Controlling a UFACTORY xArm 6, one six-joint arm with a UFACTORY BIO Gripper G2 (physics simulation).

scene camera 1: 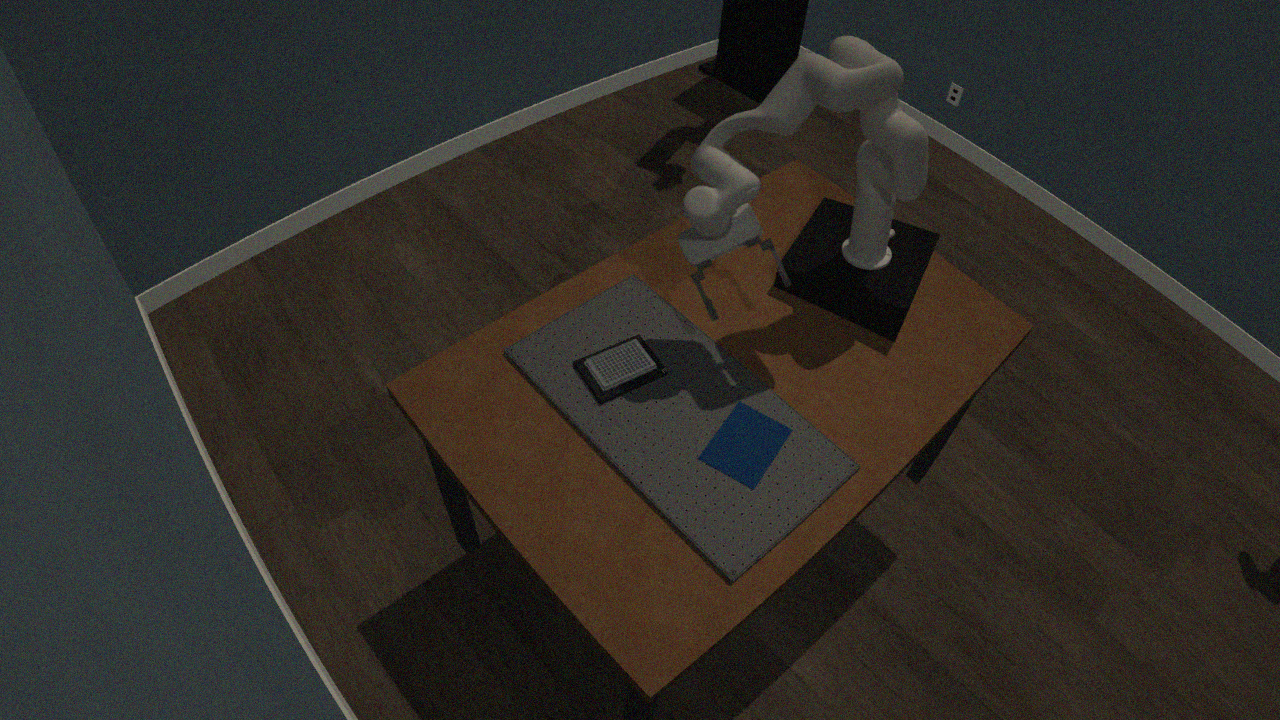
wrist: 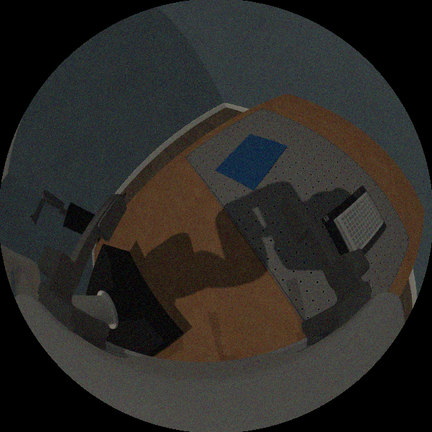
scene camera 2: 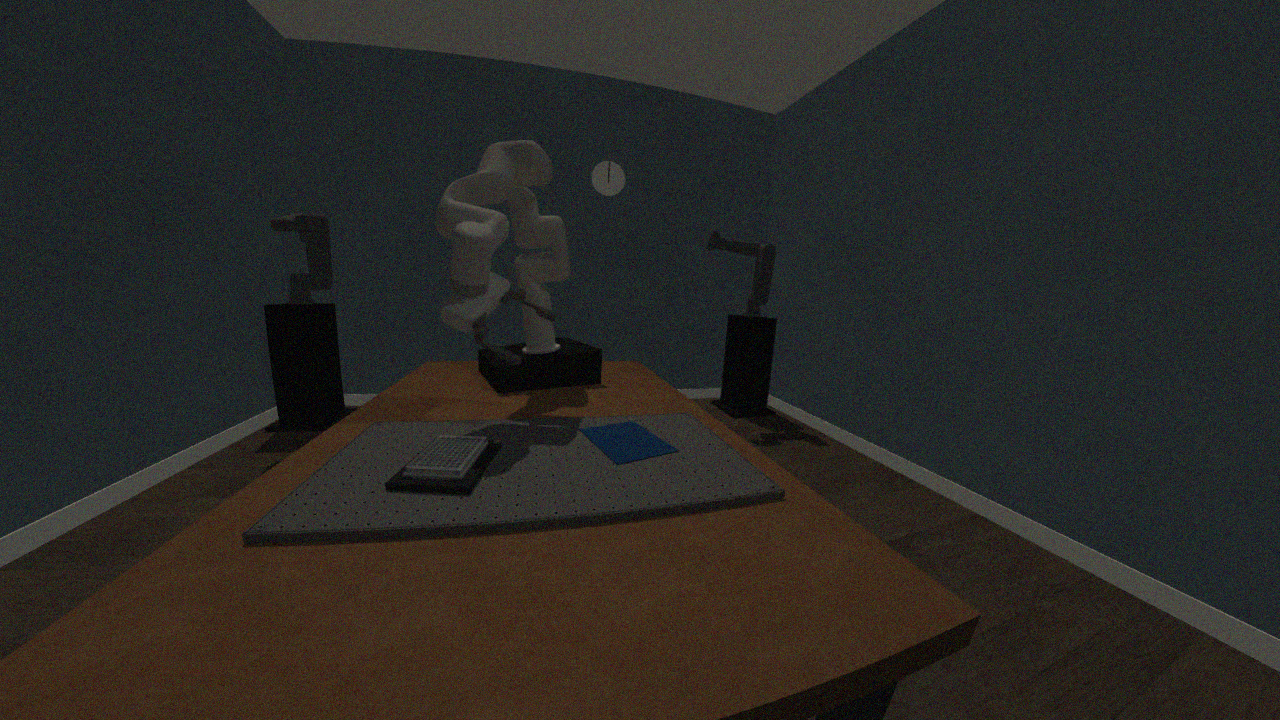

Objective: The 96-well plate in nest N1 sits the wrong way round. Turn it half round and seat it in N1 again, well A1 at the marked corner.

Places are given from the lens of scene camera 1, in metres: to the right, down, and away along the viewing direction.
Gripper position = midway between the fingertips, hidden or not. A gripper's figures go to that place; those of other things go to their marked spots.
my gripper (scene camera 1: 752, 302): 0.22, -0.12, 1.50
black nest N1 (scene camera 1: 633, 384): -0.01, 0.05, 1.57
